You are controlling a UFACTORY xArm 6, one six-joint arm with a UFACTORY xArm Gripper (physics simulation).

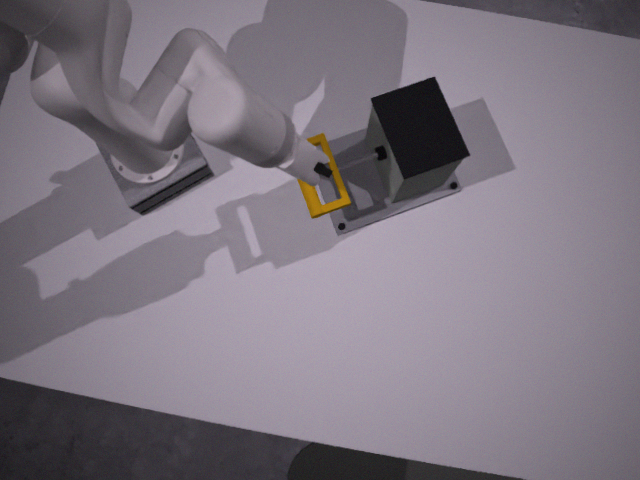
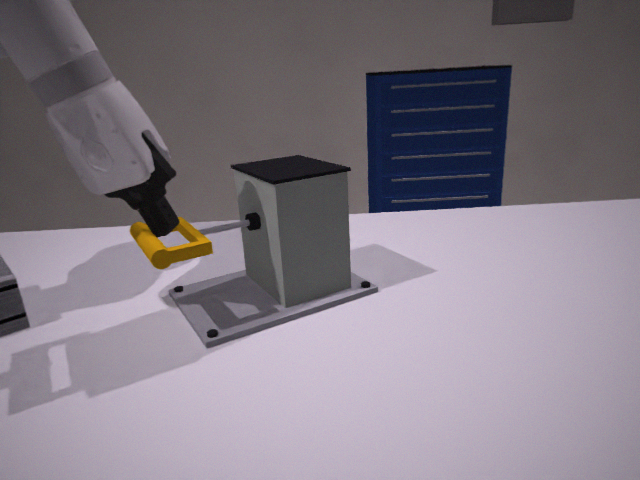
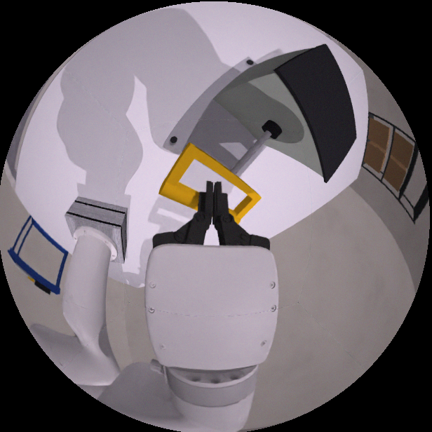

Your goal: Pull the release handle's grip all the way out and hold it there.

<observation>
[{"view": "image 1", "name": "my gripper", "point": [317,167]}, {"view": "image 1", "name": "grey base plate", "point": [370,203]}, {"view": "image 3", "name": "my gripper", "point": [212,189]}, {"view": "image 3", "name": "grey base plate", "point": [206,124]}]
</observation>
